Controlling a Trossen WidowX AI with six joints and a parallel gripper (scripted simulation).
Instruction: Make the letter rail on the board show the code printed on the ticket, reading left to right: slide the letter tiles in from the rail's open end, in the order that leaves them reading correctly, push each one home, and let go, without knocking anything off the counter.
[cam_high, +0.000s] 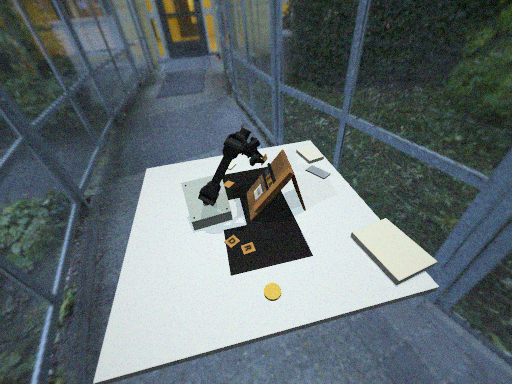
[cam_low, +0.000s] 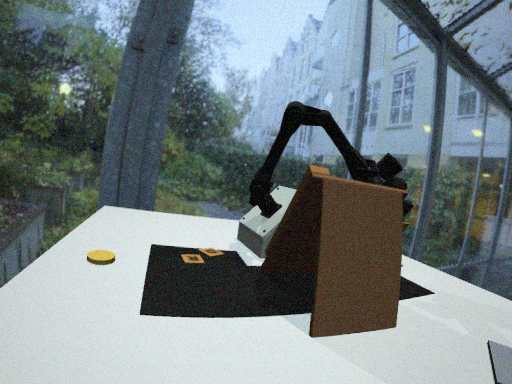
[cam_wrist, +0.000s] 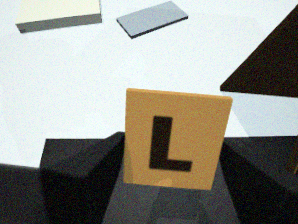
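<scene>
Right now my gripper tip is 4 cm past the orange tile marked 2 and 18 cm to the left of it. Also, from my gripper tip: orange tile marked l: right at my gripper tip; then black mat: 18 cm behind, 20 cm to the right, 17 cm below; then white ticket: 10 cm behind, 17 cm to the right, 9 cm below.
</scene>
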